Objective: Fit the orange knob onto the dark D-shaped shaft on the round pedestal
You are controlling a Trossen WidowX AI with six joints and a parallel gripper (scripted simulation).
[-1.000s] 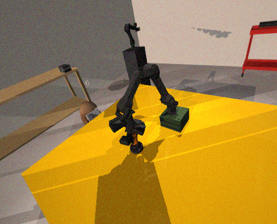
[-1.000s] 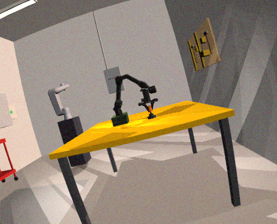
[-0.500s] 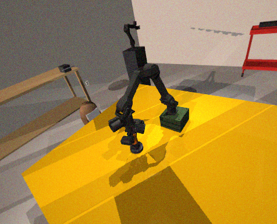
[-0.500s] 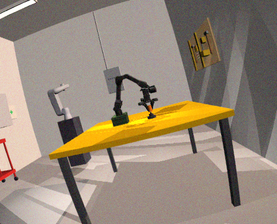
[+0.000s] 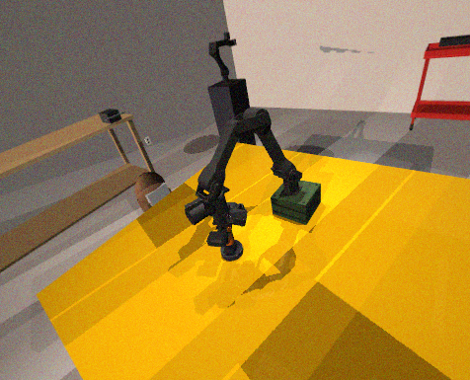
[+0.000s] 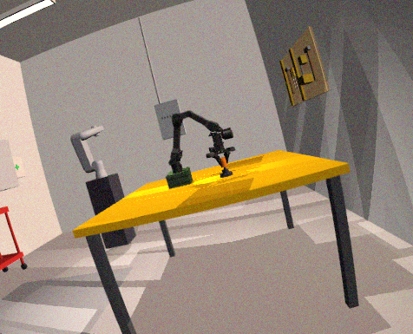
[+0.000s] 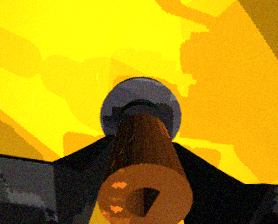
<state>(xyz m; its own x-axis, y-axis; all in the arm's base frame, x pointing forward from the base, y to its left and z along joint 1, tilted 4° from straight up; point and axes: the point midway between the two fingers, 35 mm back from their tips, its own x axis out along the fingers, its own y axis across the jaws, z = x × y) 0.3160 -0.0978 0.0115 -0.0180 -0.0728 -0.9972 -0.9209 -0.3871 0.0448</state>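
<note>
Right now my gripper tip is 2 cm below the orange knob. The rest, counted from my gripper tip: pedestal: 4 cm below.
</note>
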